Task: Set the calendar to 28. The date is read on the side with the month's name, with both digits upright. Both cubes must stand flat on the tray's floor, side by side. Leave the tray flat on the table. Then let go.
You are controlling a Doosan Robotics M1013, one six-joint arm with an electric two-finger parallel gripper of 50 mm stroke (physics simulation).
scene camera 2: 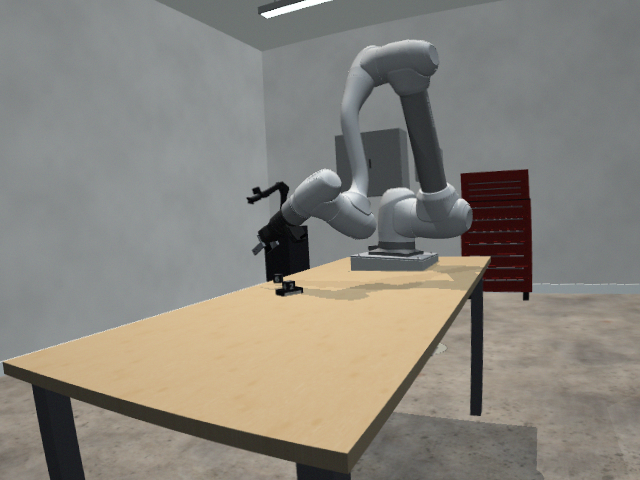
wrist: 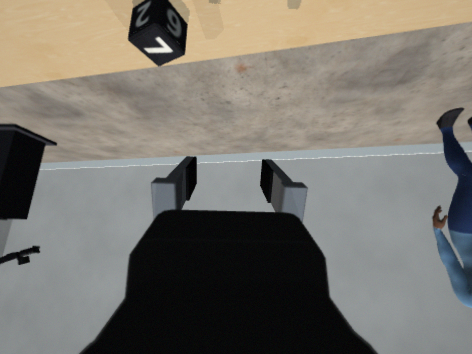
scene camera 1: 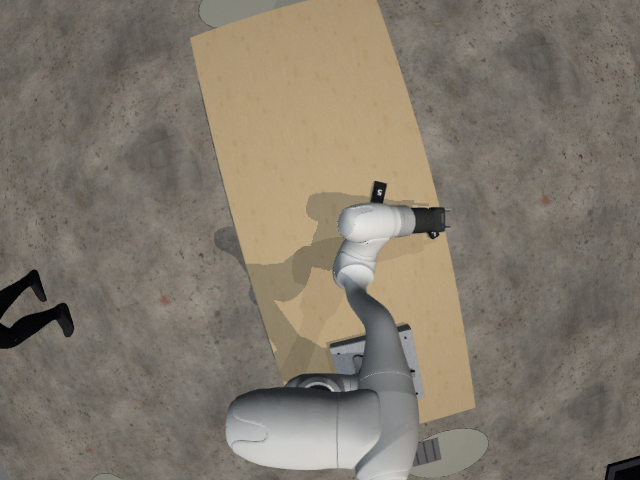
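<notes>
My gripper (scene camera 1: 449,218) (scene camera 2: 265,247) (wrist: 229,171) is open and empty, raised beyond the table's edge and tilted outward. A black number cube (scene camera 1: 433,235) (scene camera 2: 278,277) (wrist: 158,34) rests on the table near that edge, apart from the fingers. In the wrist view it shows a bright 7 and dimmer faces with a 2 and a 6 or 9. The black tray (scene camera 2: 297,291) lies flat on the table, with a pale strip on the side facing scene camera 2. The other black cube (scene camera 1: 378,192) (scene camera 2: 288,284) stands in it, a 2 towards scene camera 2 and a 5 on top. My arm partly hides the tray from above.
The wooden table (scene camera 1: 310,103) (scene camera 2: 232,361) ends just beside the loose cube. My arm's grey base plate (scene camera 1: 415,361) (scene camera 2: 385,263) is at one end. A black cabinet (scene camera 2: 297,253) (wrist: 17,170) stands beyond the edge. A person in blue (wrist: 462,200) shows in the wrist view.
</notes>
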